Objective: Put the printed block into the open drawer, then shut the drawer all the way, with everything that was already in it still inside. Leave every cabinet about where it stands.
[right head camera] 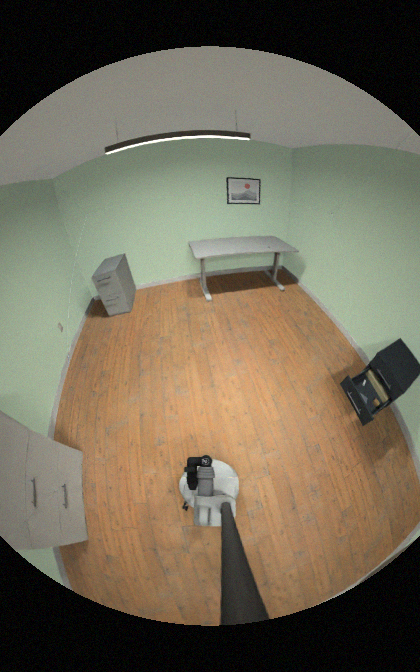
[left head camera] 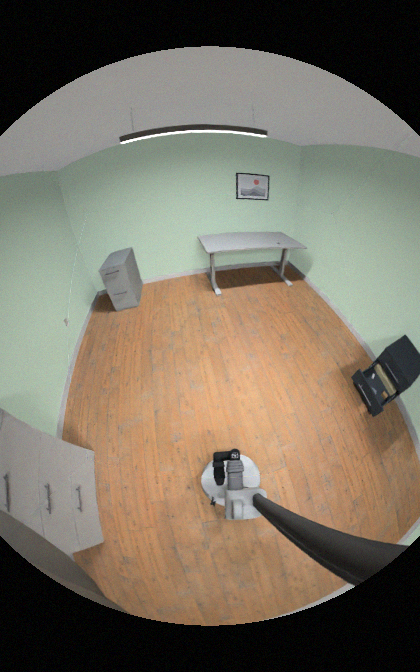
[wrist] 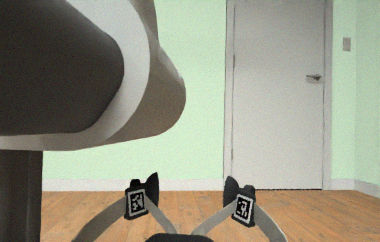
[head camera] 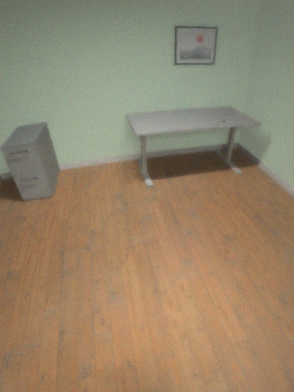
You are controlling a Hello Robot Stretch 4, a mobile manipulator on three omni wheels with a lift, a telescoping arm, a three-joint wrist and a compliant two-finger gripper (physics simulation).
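Places are measured from the robot's base along level axes (x ahead, y left, z up), in centimetres.
Pixels of known places: hand, its tool point: [wrist: 191, 193].
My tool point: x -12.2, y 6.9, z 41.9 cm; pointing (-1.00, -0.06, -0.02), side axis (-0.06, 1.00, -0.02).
Note:
Behind a point stands the place of what it marks.
The dark cabinet [left head camera: 402, 357] [right head camera: 398, 365] stands at the right wall with its open drawer [left head camera: 365, 391] [right head camera: 356, 401] pulled out. In the drawer lie a tan item [left head camera: 384, 378] [right head camera: 377, 382], a small white item [left head camera: 373, 375] [right head camera: 364, 383] and a small orange item [right head camera: 376, 401]. A tiny dark spot [head camera: 224, 121] @(x 257.2, y -84.2, z 70.0 cm) [left head camera: 278, 243] [right head camera: 268, 247] shows on the far table's top, too small to identify; the printed block cannot be made out for certain. My gripper [wrist: 191, 197] @(x -12.2, y 6.9, z 41.9 cm) is open and empty, far from the cabinet and the table.
The grey table [head camera: 175, 121] @(x 258.9, y -26.3, z 69.2 cm) [left head camera: 240, 242] [right head camera: 230, 247] stands at the far wall. A grey two-handled cabinet [head camera: 42, 160] @(x 217.1, y 125.2, z 45.5 cm) [left head camera: 129, 280] [right head camera: 122, 287] stands left of it. A wide pale drawer unit [left head camera: 65, 465] [right head camera: 55, 460] is at the left. The wrist view faces a door [wrist: 277, 100] @(x -190.4, y 56.8, z 69.5 cm).

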